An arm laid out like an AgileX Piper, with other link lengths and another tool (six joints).
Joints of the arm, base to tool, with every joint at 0 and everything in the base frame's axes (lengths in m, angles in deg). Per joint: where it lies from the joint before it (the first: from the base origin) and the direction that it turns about. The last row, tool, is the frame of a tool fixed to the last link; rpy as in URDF.
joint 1: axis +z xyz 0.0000 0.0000 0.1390
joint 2: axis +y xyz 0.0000 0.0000 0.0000
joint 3: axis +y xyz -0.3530 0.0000 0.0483
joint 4: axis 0.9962 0 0.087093 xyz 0.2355 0.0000 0.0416
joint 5: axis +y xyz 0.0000 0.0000 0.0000
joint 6: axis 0.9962 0 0.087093 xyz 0.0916 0.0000 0.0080
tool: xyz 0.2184 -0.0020 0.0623 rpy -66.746 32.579 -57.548
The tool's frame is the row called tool.
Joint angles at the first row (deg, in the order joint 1, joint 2, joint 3, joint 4, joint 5, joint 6):
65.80 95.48 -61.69 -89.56 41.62 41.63
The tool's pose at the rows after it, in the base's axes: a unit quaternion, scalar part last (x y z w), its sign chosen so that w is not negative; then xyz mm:
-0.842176 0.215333 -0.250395 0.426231 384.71 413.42 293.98
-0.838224 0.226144 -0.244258 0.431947 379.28 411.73 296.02
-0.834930 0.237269 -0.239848 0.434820 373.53 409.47 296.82
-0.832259 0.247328 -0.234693 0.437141 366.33 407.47 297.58
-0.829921 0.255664 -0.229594 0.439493 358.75 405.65 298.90
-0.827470 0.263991 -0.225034 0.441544 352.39 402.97 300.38
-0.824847 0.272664 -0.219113 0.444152 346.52 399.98 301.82
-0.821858 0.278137 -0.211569 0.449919 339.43 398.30 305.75
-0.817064 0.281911 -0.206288 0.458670 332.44 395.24 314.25
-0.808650 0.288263 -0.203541 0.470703 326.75 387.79 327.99
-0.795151 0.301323 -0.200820 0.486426 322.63 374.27 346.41
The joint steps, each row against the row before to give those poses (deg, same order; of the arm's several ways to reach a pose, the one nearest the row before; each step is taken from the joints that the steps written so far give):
0.81 -0.86 0.17 1.65 0.37 0.46
0.95 -0.61 0.01 1.65 0.84 0.32
1.18 -0.48 0.00 1.75 1.31 0.18
1.35 -0.58 0.00 1.90 1.38 -0.01
1.36 -0.65 0.00 1.75 1.30 -0.06
1.15 -0.67 0.00 1.59 1.20 -0.07
0.95 -0.74 0.00 1.62 0.94 -0.07
0.97 -1.01 0.00 1.39 0.58 -0.06
1.02 -1.42 0.00 1.01 0.76 -0.04
0.96 -2.03 -0.04 0.91 1.19 0.00
0.82 -2.70 -0.25 1.27 1.70 0.01

